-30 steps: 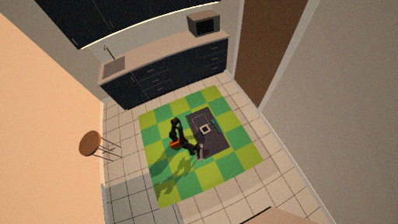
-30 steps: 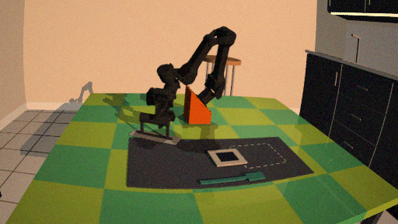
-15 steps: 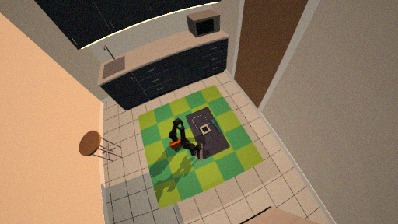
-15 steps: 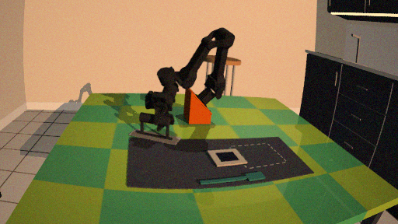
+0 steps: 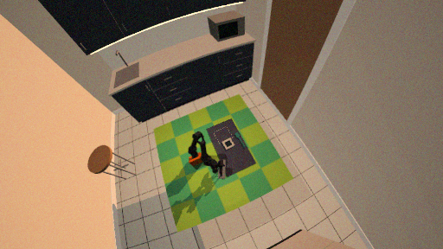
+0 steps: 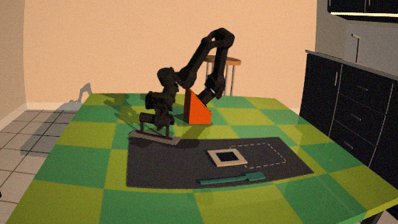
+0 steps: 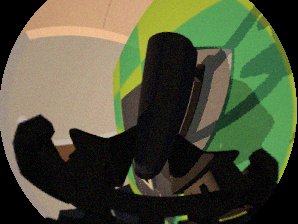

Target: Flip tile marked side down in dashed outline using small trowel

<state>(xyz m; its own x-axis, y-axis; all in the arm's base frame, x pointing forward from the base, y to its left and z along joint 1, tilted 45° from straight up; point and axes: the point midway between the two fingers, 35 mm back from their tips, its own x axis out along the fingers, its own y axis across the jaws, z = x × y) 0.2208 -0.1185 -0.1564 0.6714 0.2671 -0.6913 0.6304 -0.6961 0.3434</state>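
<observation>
Right now the tile is 240 mm to the left of my gripper tip, 150 mm ahead of it and 40 mm below it. Also, from my gripper tip: dark mat (220 mm to the left, 150 mm ahead, 70 mm below); then teal trowel (290 mm ahead, 240 mm to the left, 40 mm below).
</observation>
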